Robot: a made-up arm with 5 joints. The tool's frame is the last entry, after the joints.
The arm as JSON. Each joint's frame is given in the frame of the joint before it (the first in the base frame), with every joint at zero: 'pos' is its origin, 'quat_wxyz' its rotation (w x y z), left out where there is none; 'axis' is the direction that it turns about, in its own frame. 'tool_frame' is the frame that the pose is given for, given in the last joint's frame.
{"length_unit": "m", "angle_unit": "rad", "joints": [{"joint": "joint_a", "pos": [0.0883, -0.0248, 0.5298], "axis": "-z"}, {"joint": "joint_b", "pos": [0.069, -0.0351, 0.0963], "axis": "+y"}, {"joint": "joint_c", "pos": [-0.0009, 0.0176, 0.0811], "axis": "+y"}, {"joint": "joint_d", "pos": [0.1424, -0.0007, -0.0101], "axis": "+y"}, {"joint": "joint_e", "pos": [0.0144, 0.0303, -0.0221], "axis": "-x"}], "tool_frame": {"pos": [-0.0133, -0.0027, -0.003], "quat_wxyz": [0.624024, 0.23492, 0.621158, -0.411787]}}
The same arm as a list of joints. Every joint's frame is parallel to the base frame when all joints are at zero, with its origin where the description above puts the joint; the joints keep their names.
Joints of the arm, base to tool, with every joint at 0 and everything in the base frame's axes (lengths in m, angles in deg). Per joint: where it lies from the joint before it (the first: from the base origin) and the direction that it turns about. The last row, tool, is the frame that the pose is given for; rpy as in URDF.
joint_a: axis -z xyz 0.0883 -0.0248 0.5298
joint_b: axis +y xyz 0.069 -0.0351 0.0963
joint_c: axis +y xyz -0.0009 0.0176 0.0811
joint_d: axis +y xyz 0.1424 -0.0007 -0.0101
joint_e: axis -x xyz 0.0144 0.0303 -0.0221
tool: xyz -0.0133 -0.0027 -0.003 rpy -61.63 75.63 -116.52

